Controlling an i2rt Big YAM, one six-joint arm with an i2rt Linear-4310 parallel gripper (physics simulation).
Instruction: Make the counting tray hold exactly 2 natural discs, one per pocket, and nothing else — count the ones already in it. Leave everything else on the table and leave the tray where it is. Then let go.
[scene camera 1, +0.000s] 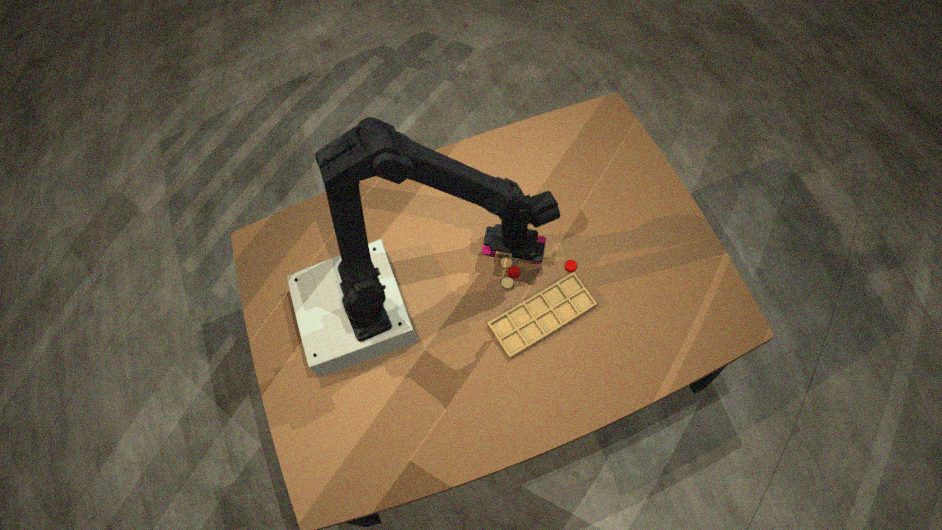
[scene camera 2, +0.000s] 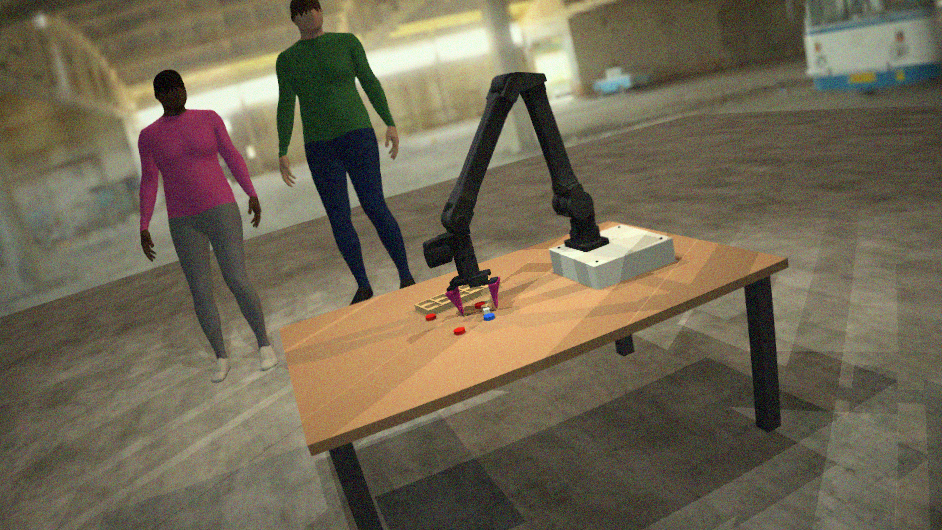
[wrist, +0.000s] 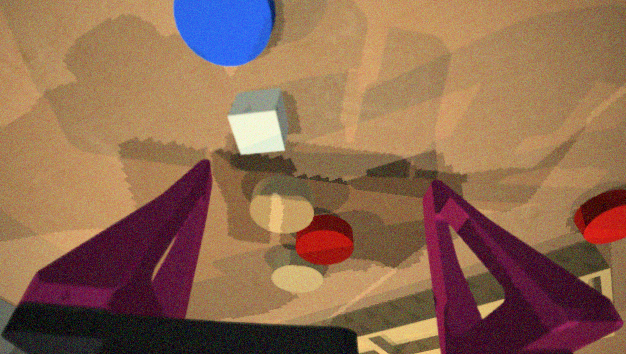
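The counting tray (scene camera 1: 552, 328) (scene camera 2: 424, 311) (wrist: 410, 327) is pale wood with two rows of pockets; no disc shows in them in scene camera 1. One natural disc (scene camera 1: 505, 262) (wrist: 281, 212) lies on the table close to a red disc (scene camera 1: 513, 271) (scene camera 2: 480, 305) (wrist: 325, 245). A second natural disc (scene camera 1: 507, 282) (wrist: 297, 278) lies on their tray side. My gripper (scene camera 2: 479, 311) (wrist: 323, 180) is open and empty, low over the table, its magenta fingers wide apart. In the wrist view these three discs appear between the fingers. How high the tips are is hard to tell.
A white cube (scene camera 2: 486, 309) (wrist: 258, 131) and a blue disc (scene camera 2: 488, 316) (wrist: 225, 30) lie near the natural discs. Another red disc (scene camera 1: 571, 265) (scene camera 2: 430, 317) (wrist: 605, 225) lies by the tray's far end. A third red disc (scene camera 2: 459, 330) lies farther from the tray.
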